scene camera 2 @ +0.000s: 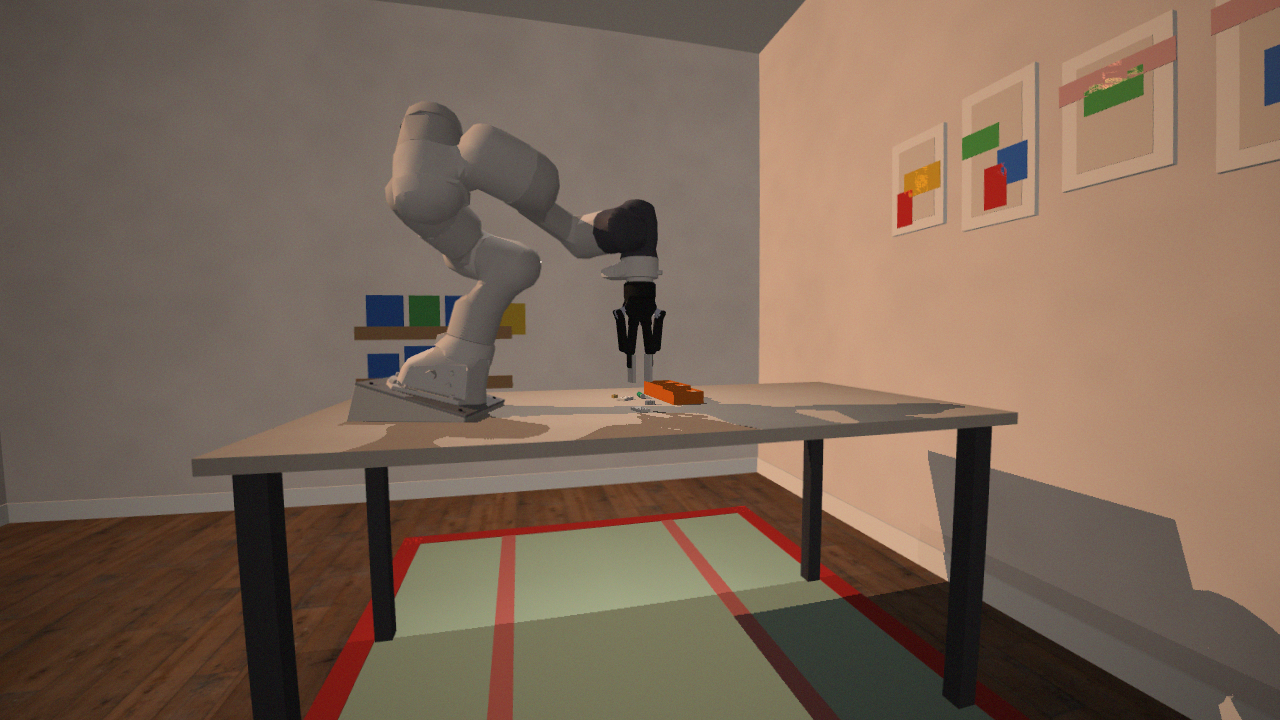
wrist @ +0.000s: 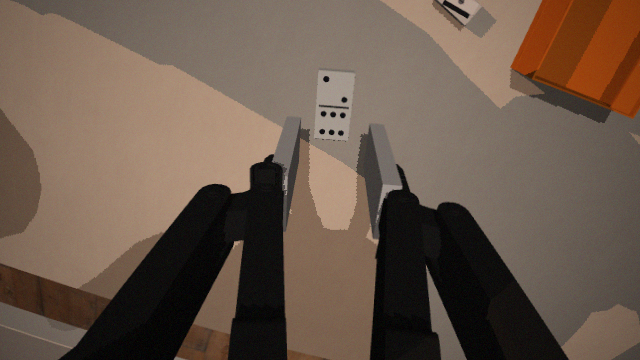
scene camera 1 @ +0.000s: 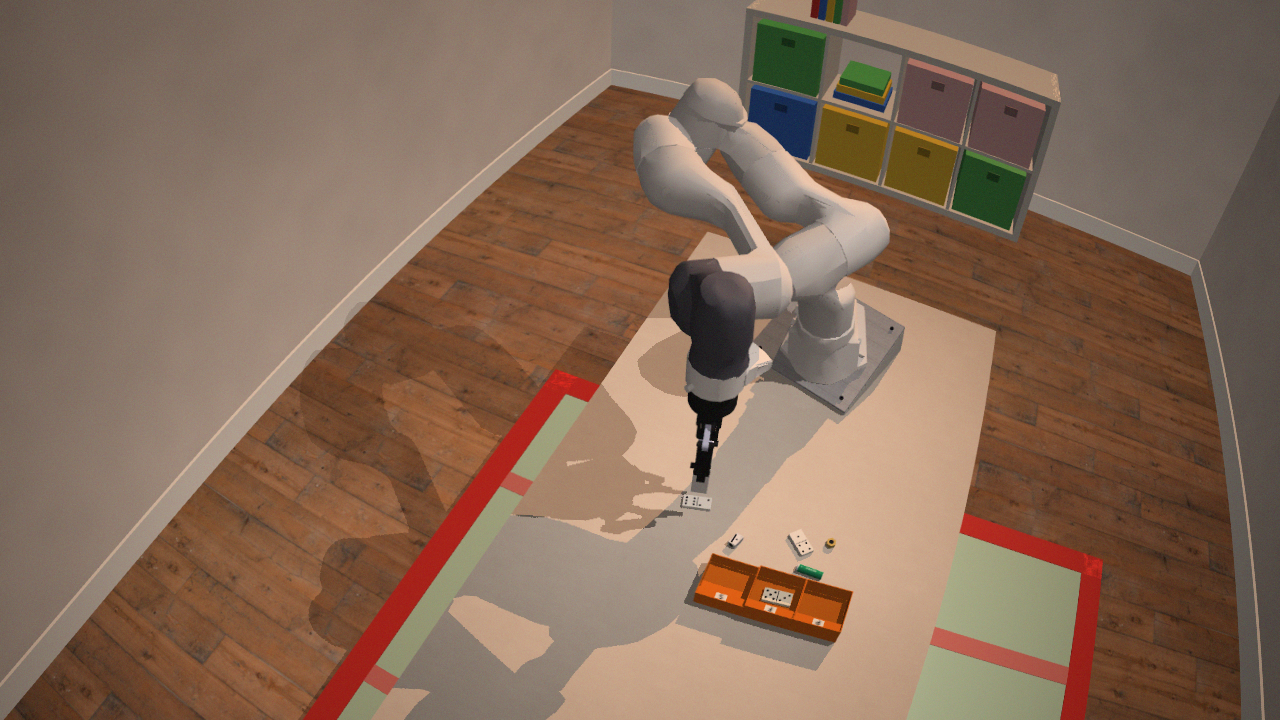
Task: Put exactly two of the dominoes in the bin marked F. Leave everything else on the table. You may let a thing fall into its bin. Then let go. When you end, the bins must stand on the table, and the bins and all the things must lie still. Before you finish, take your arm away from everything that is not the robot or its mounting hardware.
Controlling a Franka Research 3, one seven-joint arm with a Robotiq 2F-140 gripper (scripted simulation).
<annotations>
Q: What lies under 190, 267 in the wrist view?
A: My gripper.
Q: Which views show the orange three-compartment bin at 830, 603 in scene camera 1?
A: Scene camera 2, the wrist view and scene camera 1: all of them.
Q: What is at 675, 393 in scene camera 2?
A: An orange three-compartment bin.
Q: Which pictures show my gripper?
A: Scene camera 2, the wrist view and scene camera 1: all of them.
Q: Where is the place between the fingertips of my gripper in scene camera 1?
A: At 700, 480
</annotations>
